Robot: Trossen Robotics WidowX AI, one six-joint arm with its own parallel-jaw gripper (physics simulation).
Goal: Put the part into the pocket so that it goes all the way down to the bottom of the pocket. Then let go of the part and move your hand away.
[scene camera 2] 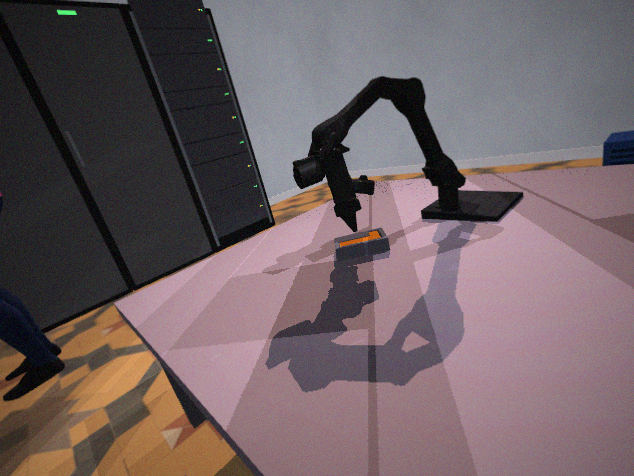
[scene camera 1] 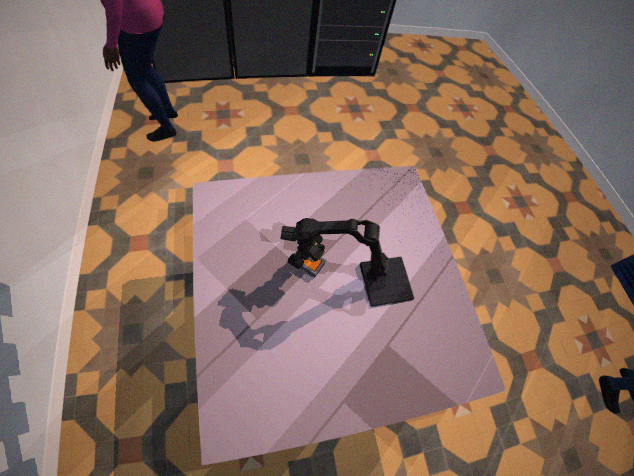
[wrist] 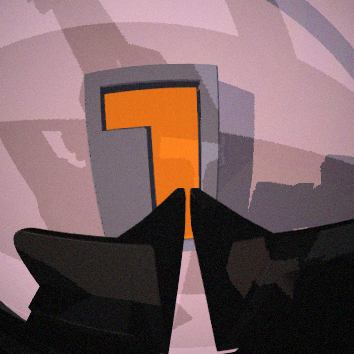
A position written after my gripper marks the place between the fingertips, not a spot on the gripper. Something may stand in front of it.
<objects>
My gripper (scene camera 2: 355, 231) is shut, holding nothing. Also in view: an orange L-shaped part (wrist: 172, 112).
</objects>
